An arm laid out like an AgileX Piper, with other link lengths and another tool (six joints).
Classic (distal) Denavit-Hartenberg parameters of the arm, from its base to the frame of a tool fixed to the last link. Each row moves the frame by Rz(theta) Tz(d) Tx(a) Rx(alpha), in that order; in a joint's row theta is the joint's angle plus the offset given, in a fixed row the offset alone. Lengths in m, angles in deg.
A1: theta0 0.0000  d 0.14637  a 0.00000  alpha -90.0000
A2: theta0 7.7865  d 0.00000  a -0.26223  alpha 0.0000
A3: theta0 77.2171  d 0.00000  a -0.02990  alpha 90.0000
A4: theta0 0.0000  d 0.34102  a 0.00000  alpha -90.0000
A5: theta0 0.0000  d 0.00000  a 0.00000  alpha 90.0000
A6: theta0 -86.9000  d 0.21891  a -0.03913  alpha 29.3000
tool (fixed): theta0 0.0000  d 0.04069  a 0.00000  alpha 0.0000
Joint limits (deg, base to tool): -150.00..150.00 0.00..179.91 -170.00..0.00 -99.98..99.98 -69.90..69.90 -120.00..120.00
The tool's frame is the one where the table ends.
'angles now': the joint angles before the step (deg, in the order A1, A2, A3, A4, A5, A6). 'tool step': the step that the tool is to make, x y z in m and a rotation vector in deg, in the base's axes. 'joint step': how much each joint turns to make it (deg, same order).
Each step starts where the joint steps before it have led.
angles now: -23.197 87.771 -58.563 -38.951 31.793 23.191
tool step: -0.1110 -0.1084 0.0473 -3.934 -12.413 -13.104
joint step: -21.355 -14.268 12.817 0.160 -14.197 -0.072
